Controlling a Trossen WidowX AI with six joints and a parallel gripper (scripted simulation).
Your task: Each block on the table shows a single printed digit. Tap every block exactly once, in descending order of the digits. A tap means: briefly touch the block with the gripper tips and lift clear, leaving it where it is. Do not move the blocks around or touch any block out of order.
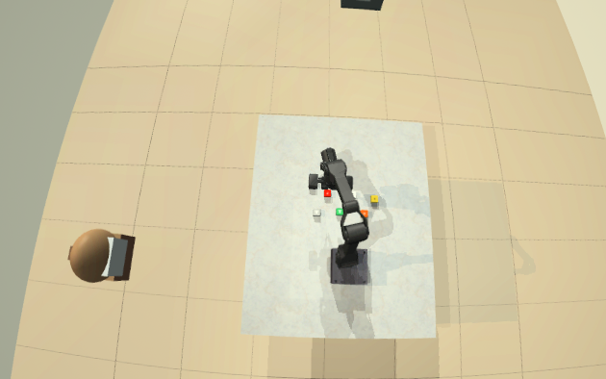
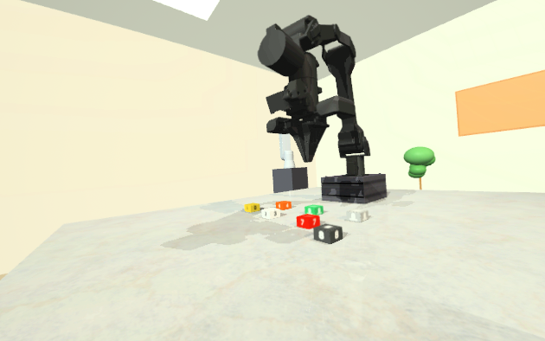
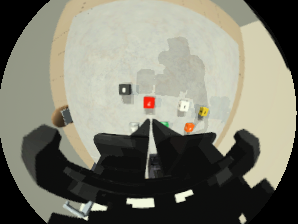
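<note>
My gripper tip is 12 cm above the red block and 1 cm to the left of it. The rest, counted from my gripper tip: green block 12 cm below, 9 cm behind, 5 cm to the right; then grey block 12 cm below, 9 cm behind, 6 cm to the left; then black block 12 cm below, 6 cm to the left, 5 cm ahead.
</note>
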